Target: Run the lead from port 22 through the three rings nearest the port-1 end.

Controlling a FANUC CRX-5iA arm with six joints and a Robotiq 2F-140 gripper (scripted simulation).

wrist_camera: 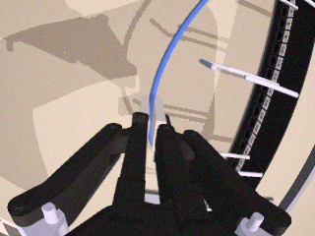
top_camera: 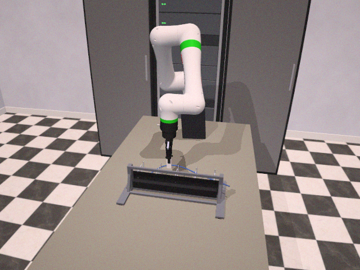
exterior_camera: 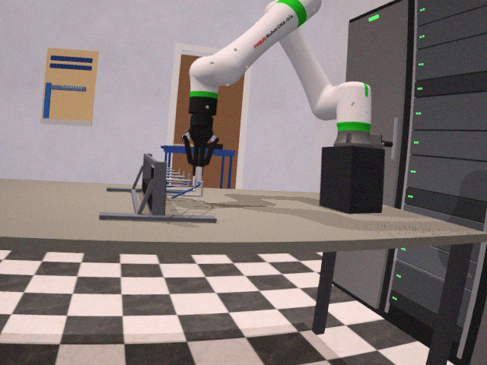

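Right now the grey rack is 15 cm ahead of my hand, 7 cm to the left of it and 2 cm below it. Round my hand: lead's free end: 10 cm ahead, 35 cm to the left, 2 cm below.
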